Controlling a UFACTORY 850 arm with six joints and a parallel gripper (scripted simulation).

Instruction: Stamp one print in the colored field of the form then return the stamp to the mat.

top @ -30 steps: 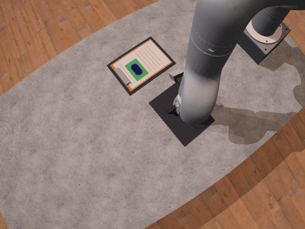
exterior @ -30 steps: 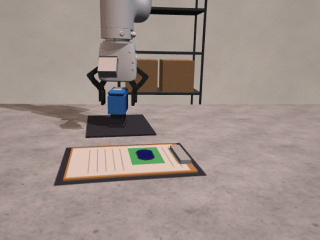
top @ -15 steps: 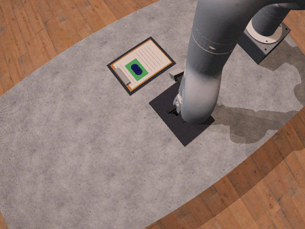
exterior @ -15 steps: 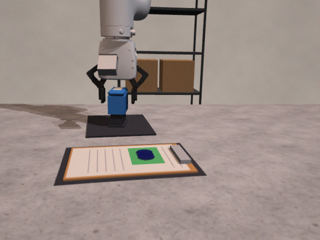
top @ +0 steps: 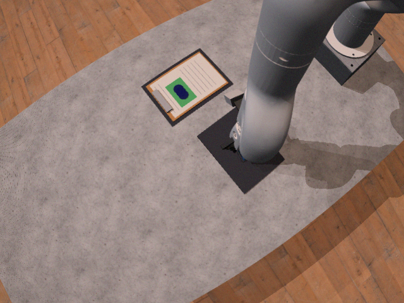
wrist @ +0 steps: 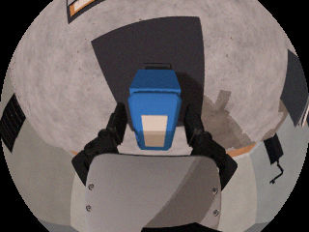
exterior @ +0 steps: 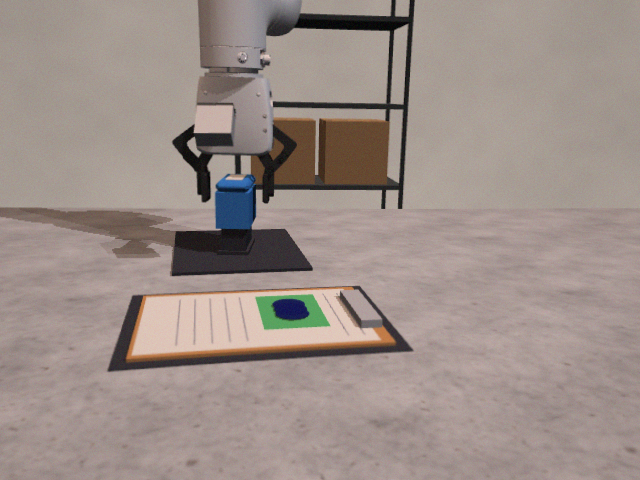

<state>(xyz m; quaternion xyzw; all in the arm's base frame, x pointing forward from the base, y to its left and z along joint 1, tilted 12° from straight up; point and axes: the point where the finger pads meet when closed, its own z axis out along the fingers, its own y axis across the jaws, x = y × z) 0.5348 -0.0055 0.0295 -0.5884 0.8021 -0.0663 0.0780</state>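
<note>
Now: hand 30 mm above the stamp. The rest, counted from my hand: form: 270 mm to the right, 80 mm below, 20 mm behind; then stamp base: 60 mm below; then black mat: 80 mm below.
</note>
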